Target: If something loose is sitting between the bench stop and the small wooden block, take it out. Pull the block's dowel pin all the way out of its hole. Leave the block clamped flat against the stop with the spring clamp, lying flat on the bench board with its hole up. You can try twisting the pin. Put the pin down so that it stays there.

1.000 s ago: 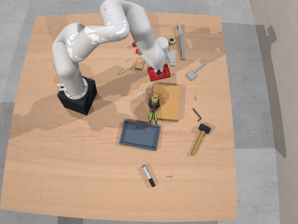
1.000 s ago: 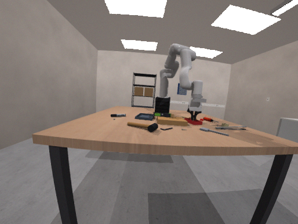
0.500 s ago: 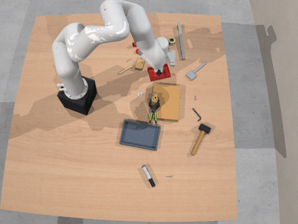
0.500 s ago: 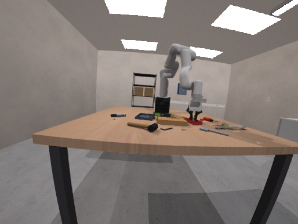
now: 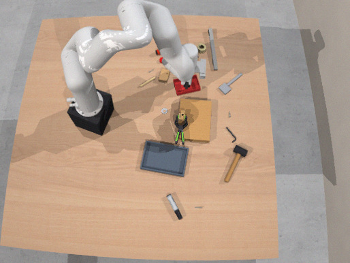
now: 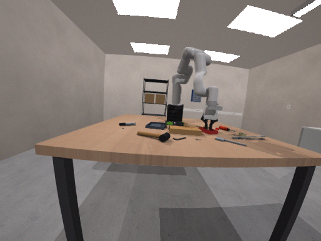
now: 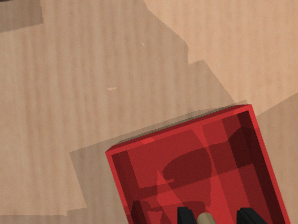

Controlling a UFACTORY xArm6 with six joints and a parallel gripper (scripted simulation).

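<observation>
My gripper is now 20 mm above the dowel pin. Round my hand: small wooden block: 40 mm behind, 170 mm to the right; red cap: 110 mm behind, 160 mm to the left, 30 mm below; red tray: 40 mm below.
</observation>
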